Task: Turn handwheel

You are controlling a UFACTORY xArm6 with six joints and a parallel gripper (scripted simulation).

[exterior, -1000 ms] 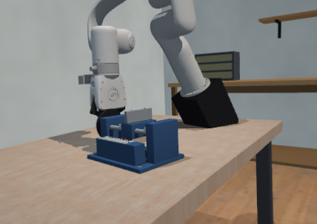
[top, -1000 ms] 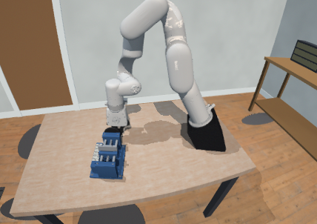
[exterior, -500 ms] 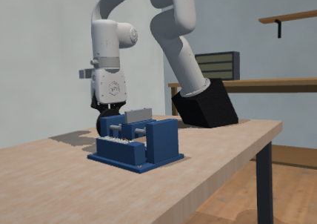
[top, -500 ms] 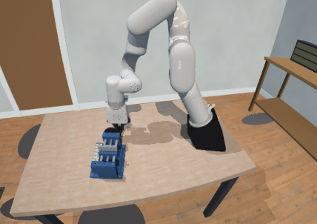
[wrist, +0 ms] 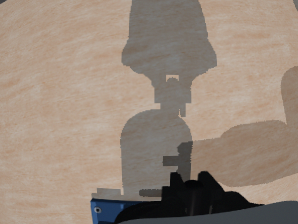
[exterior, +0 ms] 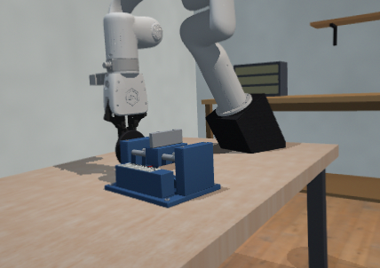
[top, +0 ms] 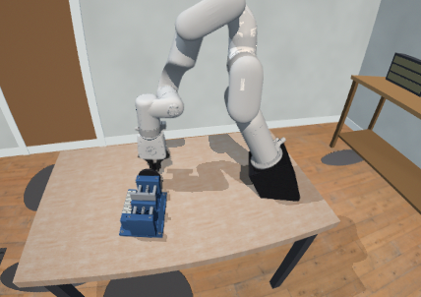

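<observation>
My gripper is now 20 mm to the right of the black handwheel, 20 mm short of it and 10 mm above it. The rest, counted from my hand: grey stop block (130 mm to the left, 100 mm ahead, 10 mm below).
</observation>
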